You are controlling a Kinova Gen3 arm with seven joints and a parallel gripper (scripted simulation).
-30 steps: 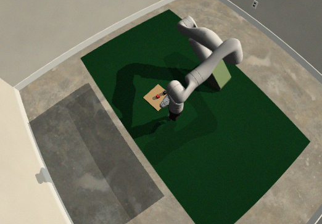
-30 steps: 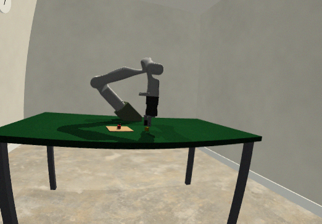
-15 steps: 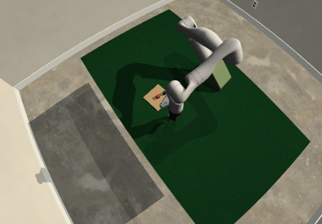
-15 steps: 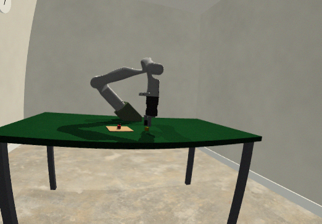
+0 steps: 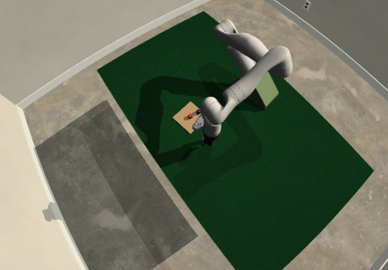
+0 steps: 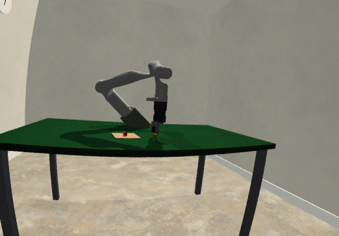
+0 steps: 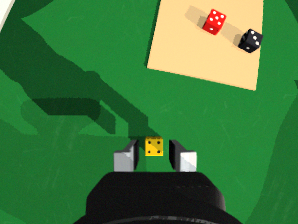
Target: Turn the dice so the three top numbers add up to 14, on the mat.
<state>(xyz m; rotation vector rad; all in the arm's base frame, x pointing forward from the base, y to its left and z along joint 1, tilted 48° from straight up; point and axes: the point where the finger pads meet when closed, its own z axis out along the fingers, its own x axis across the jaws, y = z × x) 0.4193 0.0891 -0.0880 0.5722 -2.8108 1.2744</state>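
Right now the yellow die is 30 mm below my hand. Round my hand: black die: 70 mm behind, 160 mm to the right, 30 mm below; then tan mat: 20 mm behind, 170 mm to the right, 40 mm below; then red die: 20 mm behind, 170 mm to the right, 30 mm below.
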